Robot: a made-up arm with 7 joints. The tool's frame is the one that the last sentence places.
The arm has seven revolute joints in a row. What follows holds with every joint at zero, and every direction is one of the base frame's.
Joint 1 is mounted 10.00 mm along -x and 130.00 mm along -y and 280.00 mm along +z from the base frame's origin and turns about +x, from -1.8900 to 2.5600 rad.
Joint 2 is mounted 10.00 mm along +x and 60.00 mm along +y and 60.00 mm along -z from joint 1 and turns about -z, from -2.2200 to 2.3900 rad.
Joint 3 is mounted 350.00 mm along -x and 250.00 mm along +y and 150.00 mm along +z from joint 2 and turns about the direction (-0.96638, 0.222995, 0.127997), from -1.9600 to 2.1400 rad.
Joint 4 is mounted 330.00 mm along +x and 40.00 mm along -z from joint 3 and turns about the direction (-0.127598, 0.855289, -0.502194), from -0.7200 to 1.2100 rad.
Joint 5 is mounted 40.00 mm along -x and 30.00 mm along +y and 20.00 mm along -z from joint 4 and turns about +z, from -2.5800 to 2.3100 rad.
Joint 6 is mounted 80.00 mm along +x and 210.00 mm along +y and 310.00 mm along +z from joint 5 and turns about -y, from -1.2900 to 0.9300 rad.
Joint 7 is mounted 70.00 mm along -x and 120.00 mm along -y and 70.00 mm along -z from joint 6 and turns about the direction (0.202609, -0.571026, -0.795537), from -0.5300 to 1.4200 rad.
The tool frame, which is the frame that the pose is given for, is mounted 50.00 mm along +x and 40.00 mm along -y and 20.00 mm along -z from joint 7; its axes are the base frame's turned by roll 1.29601, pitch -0.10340 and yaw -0.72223 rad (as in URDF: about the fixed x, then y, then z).
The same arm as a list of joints. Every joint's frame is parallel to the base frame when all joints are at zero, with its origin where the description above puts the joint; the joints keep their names.
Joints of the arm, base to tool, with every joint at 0 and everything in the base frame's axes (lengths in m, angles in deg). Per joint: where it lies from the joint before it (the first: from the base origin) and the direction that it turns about. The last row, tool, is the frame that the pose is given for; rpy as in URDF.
joint 1: axis +x offset -0.01 -0.13 0.28
joint 2: axis -z offset 0.01 0.06 -0.06
joint 3: axis -0.96638 0.222995 0.127997 offset -0.35 0.25 0.15
joint 4: axis -0.127598 0.855289 -0.502194 offset 0.33 0 -0.04
joint 5: axis +z offset -0.04 0.03 -0.02
joint 6: axis -y offset 0.08 0.21 0.31
joint 7: axis 0.202609 -0.571026 -0.795537 offset -0.07 -0.12 -0.07
tool: offset 0.05 -0.04 -0.02 rpy 74.26 -5.92 -41.38
Joint limits (deg, base to tool): -108.29..146.68 -127.2..136.94 -112.3..122.61 -41.25..69.33 -147.82..132.35 -73.91..53.29 -30.37..81.36

